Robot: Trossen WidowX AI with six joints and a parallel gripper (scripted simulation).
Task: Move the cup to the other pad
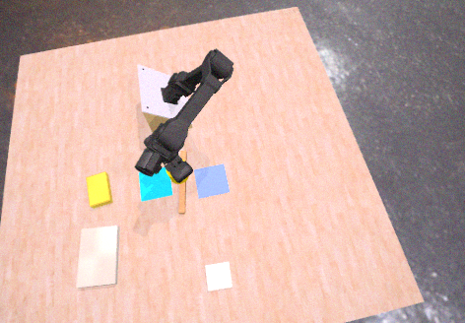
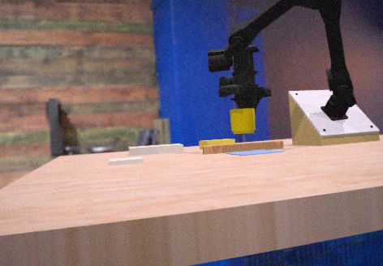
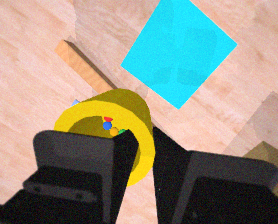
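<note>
My gripper tip is 9 cm above the cyan pad, 8 cm to the left of it and 1 cm short of it. Also, from my gripper tip: yellow cup: 2 cm ahead, 1 cm to the left; then wooden bar: 8 cm below, 3 cm ahead, 2 cm to the left; then light blue pad: 11 cm to the left, 9 cm below, 5 cm ahead.
</note>
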